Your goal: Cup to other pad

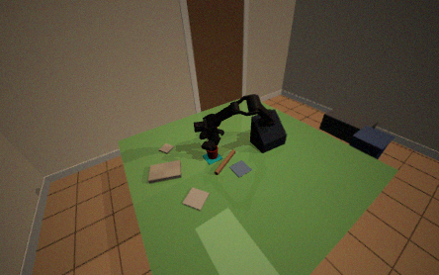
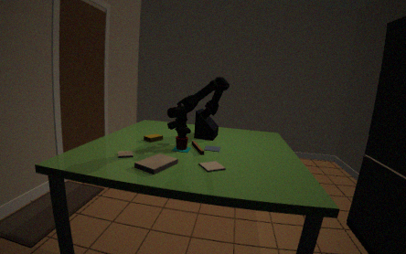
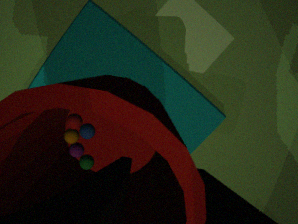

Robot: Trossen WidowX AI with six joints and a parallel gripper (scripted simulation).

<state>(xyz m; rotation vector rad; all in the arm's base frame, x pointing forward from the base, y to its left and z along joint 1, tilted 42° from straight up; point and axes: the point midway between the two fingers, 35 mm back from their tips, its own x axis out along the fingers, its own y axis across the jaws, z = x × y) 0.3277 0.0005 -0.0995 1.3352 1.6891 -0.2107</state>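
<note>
The red cup is 20 mm ahead of my gripper tip and 10 mm to the left of it. From my gripper tip the other things lie so: brown wooden stick 20 mm behind, 100 mm to the left, 40 mm below; then grey-blue pad 70 mm behind, 190 mm to the left, 50 mm below; then teal pad 30 mm ahead, 20 mm to the left, 50 mm below.
</note>
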